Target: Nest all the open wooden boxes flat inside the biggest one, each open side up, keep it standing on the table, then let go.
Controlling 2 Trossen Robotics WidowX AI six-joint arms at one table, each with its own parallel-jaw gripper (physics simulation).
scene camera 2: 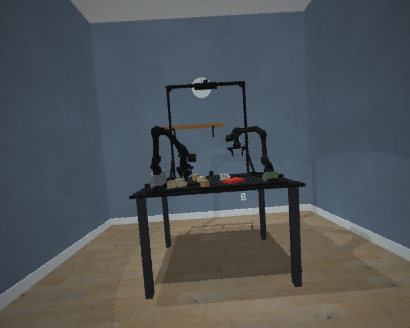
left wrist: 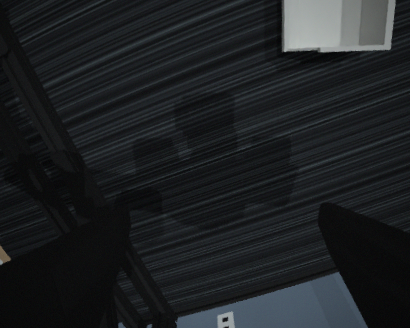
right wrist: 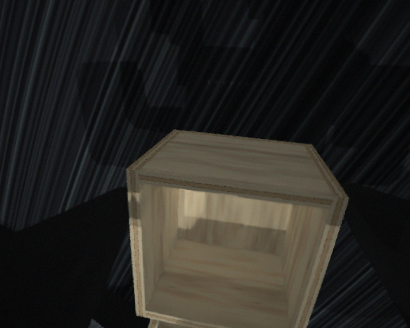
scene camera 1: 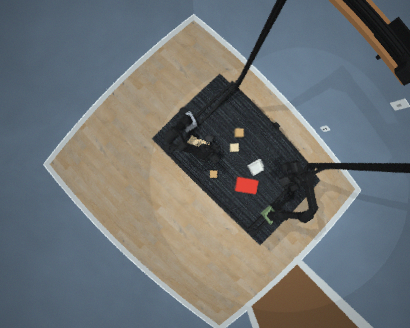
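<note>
A pale wooden box (right wrist: 240,165) lies on its side in the right wrist view, its open side facing the camera. A second wooden piece (right wrist: 170,325) shows at the bottom edge, against it. Pale wooden boxes (scene camera 1: 196,141) (scene camera 2: 177,183) stand close together near the right arm, partly hidden by it in scene camera 1. My right gripper (right wrist: 236,195) (scene camera 2: 185,176) is open above the boxes; its fingers lie either side of the first box in the wrist view, not gripping it. My left gripper (left wrist: 225,215) (scene camera 2: 237,152) is open and empty, high above the table.
Small tan blocks (scene camera 1: 239,132) (scene camera 1: 234,147) (scene camera 1: 213,174) lie mid-table; whether they are hollow is unclear. A white tray (scene camera 1: 256,167) (left wrist: 312,25) and a red slab (scene camera 1: 246,185) (scene camera 2: 233,180) lie farther right. A green object (scene camera 2: 270,176) and a grey container (scene camera 2: 158,179) stand near the arm bases.
</note>
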